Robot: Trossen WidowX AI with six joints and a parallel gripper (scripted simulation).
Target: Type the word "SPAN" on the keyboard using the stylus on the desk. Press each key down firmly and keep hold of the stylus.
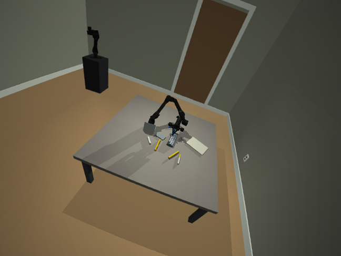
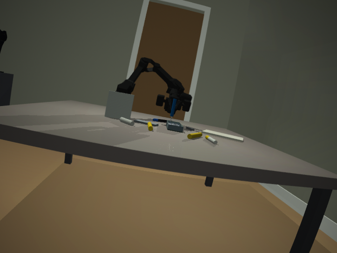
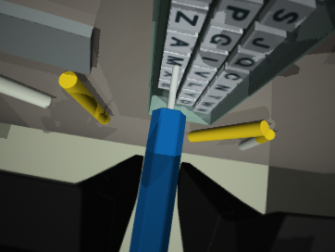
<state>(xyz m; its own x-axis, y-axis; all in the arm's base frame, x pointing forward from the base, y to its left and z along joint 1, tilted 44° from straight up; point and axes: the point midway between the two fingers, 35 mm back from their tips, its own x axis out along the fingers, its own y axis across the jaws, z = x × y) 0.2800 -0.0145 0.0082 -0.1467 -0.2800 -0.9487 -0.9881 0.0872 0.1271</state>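
My gripper tip is now 130 mm past the flat grey slab, 20 mm to the left of it and 80 mm above it. Also, from my gripper tip: blue pen (30 mm behind, 200 mm to the left, 80 mm below); cream pad (320 mm ahead, 20 mm to the left, 80 mm below); blue stylus (10 mm below).
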